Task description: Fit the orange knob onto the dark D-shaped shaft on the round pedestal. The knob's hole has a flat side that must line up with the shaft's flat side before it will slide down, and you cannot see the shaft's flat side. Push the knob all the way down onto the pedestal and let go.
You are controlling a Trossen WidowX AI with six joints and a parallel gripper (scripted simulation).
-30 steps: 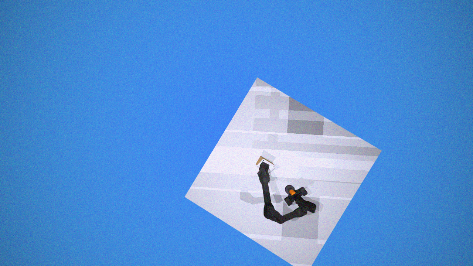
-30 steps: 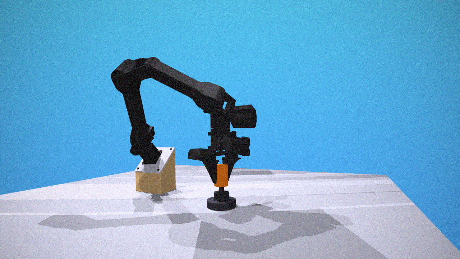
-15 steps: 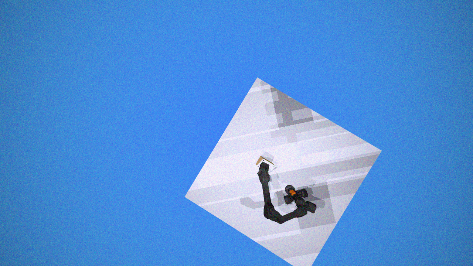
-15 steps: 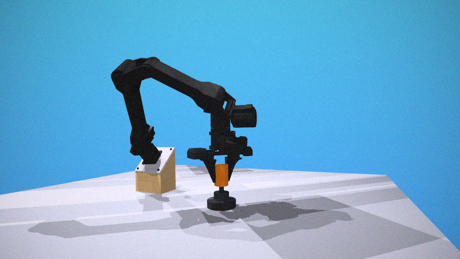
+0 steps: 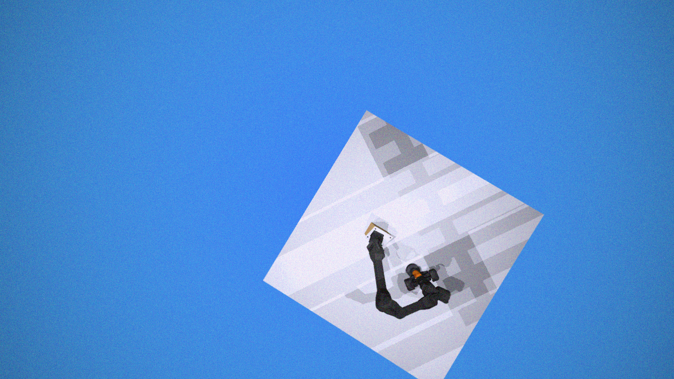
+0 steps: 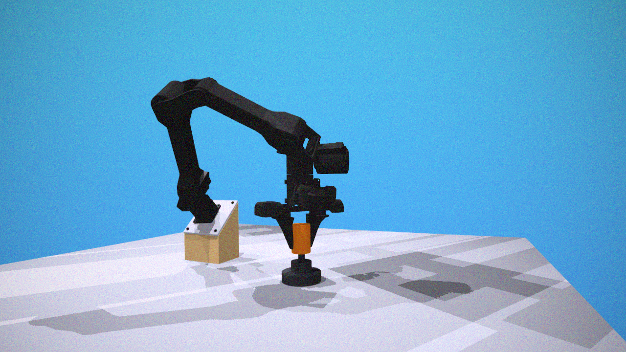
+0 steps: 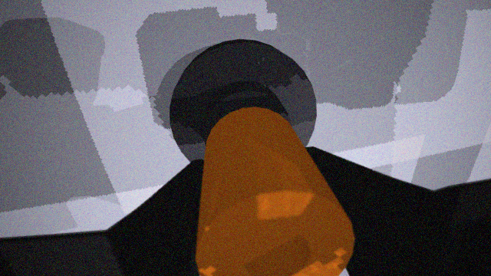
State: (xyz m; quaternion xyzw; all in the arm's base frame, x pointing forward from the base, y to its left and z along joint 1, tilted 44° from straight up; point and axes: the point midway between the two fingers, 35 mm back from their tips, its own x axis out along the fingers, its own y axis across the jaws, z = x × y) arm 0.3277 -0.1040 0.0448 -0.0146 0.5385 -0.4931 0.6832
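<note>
The orange knob is 20 mm above my gripper tip. Also, from my gripper tip: pedestal: 40 mm below.
</note>
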